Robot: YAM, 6 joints.
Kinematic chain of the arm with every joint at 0, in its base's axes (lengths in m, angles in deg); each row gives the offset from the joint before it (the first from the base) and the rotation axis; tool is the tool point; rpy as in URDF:
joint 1: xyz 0 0 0.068 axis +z
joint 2: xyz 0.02 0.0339 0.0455 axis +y
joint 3: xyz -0.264 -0.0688 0 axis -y
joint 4: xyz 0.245 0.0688 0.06 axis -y
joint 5: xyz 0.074 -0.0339 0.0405 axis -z
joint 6: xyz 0.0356 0 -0.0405 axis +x
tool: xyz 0 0 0 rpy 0 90 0
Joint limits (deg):
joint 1: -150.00..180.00
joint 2: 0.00..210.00
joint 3: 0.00..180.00
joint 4: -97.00..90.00
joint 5: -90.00..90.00
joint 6: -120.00..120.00
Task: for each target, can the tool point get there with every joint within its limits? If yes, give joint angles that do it. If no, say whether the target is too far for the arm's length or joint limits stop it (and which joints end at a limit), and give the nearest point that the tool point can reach.
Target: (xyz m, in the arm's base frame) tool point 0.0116 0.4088 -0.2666
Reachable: yes | joints 90.76 192.30 102.60 40.90 28.49 -79.85
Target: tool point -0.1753 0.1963 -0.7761
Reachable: no: too far | nearest point -0.1702 0.1906 -0.3803 | short by 0.396 m
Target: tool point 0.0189 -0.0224 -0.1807
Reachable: yes | joints -11.45 191.44 35.07 34.40 30.82 -97.77
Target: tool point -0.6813 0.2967 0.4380
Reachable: no: too far | nearest point -0.5418 0.2360 0.3697 | short by 0.167 m
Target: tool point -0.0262 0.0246 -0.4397
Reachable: no: joint limits stop it (at a limit: joint 2) | nearest point -0.0624 0.0585 -0.3415 | short by 0.110 m
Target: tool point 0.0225 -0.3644 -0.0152
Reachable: yes | joints -88.51 146.80 87.52 -60.23 -21.44 -15.76
